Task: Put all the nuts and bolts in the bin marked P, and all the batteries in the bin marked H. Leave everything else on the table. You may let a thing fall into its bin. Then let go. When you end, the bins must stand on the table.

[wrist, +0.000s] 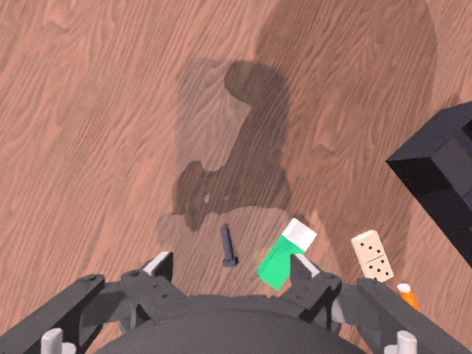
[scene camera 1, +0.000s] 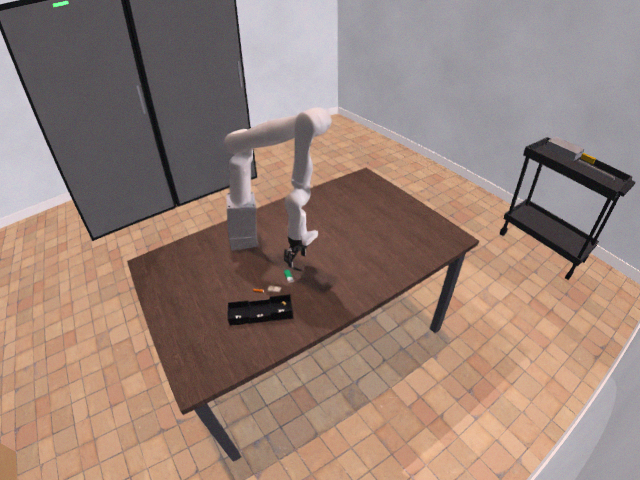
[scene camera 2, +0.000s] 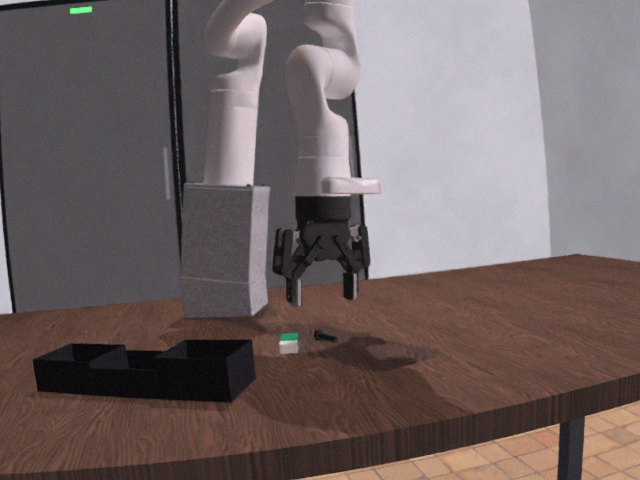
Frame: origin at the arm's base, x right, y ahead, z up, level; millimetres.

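Seen in the pictures: gripper, between the fingertips: [wrist: 231, 265] [scene camera 1: 297, 261] [scene camera 2: 323, 302]; arm's base, origin of its link: [scene camera 1: 240, 199] [scene camera 2: 228, 184].
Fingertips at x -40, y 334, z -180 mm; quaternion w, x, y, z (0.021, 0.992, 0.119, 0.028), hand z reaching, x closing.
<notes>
Offsets run from my fingertips to a thing's middle.
A dark bolt @(dx -1, dy -2, dz -49 mm) [scene camera 2: 325, 336] [wrist: 227, 247] lies on the table, its head towards my gripper in the wrist view. My gripper [scene camera 1: 296, 259] [scene camera 2: 322, 299] [wrist: 231, 265] is open and empty, pointing down above the table near the bolt. A black set of three joined bins @(dx +265, dy +85, dz -31 mm) [scene camera 1: 285, 317] [scene camera 2: 204, 374] [wrist: 440, 192] stands on the table. A small yellow nut @(dx +171, dy +117, dz -39 mm) [scene camera 1: 283, 303] lies in its right-end bin in scene camera 1. The bin letters are too small to read there and do not show in the other views. No battery can be made out.
A green and white block @(dx +56, dy +5, dz -48 mm) [scene camera 1: 288, 275] [scene camera 2: 288, 343] [wrist: 286, 254] lies beside the bolt. A domino @(dx +147, dy +20, dz -51 mm) [scene camera 1: 274, 288] [wrist: 373, 256] and a thin orange stick with a white end @(dx +201, dy -18, dz -49 mm) [scene camera 1: 257, 290] [wrist: 409, 297] lie between that block and the bins.
</notes>
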